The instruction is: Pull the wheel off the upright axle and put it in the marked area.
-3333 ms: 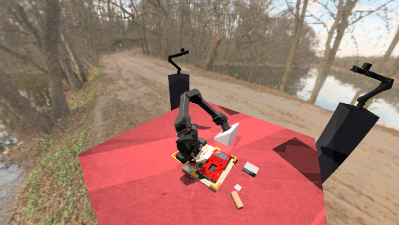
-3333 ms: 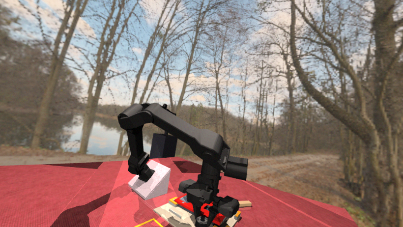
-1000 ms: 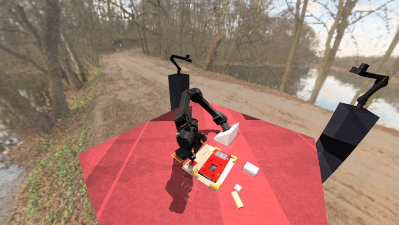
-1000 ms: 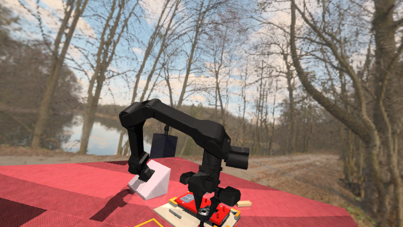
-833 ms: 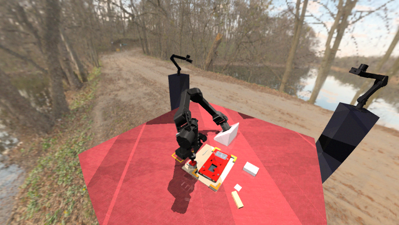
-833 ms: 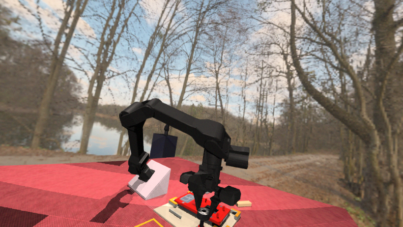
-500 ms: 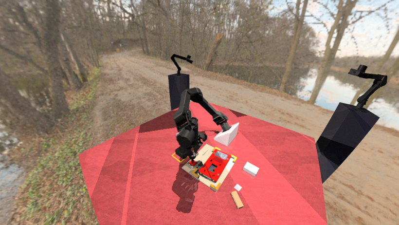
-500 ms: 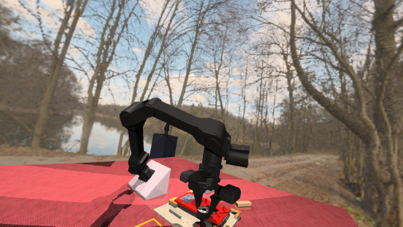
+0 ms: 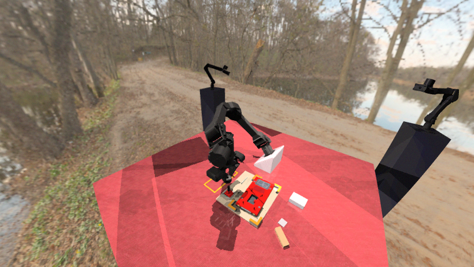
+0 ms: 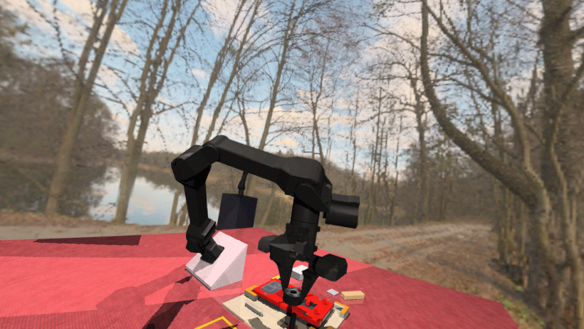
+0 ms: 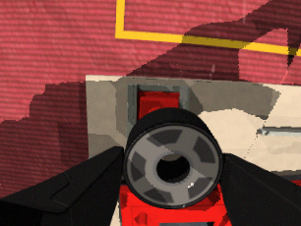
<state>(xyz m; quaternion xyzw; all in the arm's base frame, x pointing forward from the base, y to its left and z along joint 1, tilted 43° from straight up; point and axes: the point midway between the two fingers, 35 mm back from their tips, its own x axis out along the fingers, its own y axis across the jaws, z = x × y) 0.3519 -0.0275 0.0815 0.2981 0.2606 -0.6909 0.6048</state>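
Now: gripper tip 70 mm above the thin dark post and 10 mm to the right of it. From my gripper tip the other things lie so: wheel: right at my gripper tip; then wooden block: 300 mm to the left, 100 mm below, 70 mm ahead.
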